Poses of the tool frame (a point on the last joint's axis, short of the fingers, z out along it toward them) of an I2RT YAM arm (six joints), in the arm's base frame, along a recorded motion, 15 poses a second.
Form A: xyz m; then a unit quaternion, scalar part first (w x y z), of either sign.
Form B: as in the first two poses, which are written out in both.
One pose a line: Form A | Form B
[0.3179, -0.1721, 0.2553, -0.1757, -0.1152, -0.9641, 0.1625] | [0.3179, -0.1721, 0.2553, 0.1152, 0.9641, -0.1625, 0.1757]
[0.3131, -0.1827, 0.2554, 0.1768, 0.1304, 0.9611, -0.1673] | [0.3131, -0.1827, 0.2554, 0.1304, 0.9611, -0.1673, 0.1768]
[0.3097, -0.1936, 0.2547, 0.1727, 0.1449, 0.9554, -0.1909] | [0.3097, -0.1936, 0.2547, 0.1449, 0.9554, -0.1909, 0.1727]
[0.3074, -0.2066, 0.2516, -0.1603, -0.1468, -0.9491, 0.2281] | [0.3074, -0.2066, 0.2516, 0.1468, 0.9491, -0.2281, 0.1603]
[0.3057, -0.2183, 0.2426, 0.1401, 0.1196, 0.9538, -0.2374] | [0.3057, -0.2183, 0.2426, 0.1196, 0.9538, -0.2374, 0.1401]
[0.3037, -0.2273, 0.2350, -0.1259, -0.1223, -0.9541, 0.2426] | [0.3037, -0.2273, 0.2350, 0.1223, 0.9541, -0.2426, 0.1259]
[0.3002, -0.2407, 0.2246, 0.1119, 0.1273, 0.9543, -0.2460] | [0.3002, -0.2407, 0.2246, 0.1273, 0.9543, -0.2460, 0.1119]
